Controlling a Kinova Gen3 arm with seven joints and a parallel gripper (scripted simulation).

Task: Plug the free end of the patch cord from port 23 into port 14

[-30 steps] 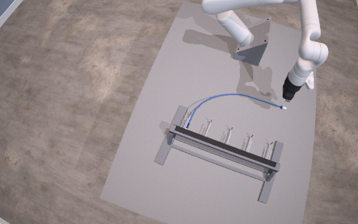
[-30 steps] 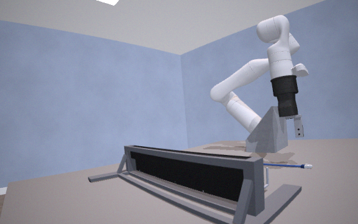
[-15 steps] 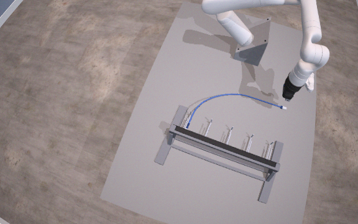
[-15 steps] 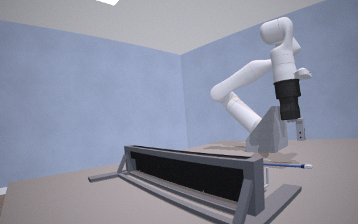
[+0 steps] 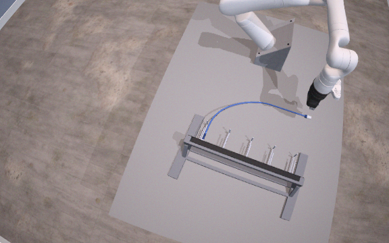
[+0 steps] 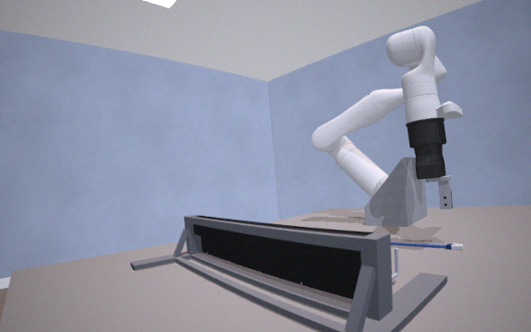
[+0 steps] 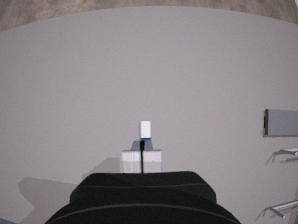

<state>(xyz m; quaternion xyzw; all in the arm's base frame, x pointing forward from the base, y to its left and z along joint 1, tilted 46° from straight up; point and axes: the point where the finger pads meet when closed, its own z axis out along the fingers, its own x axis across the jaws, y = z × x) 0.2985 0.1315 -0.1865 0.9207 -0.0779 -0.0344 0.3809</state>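
Right now my hand is 9 cm above the plug, 2 cm to the right of it and 1 cm short of it.
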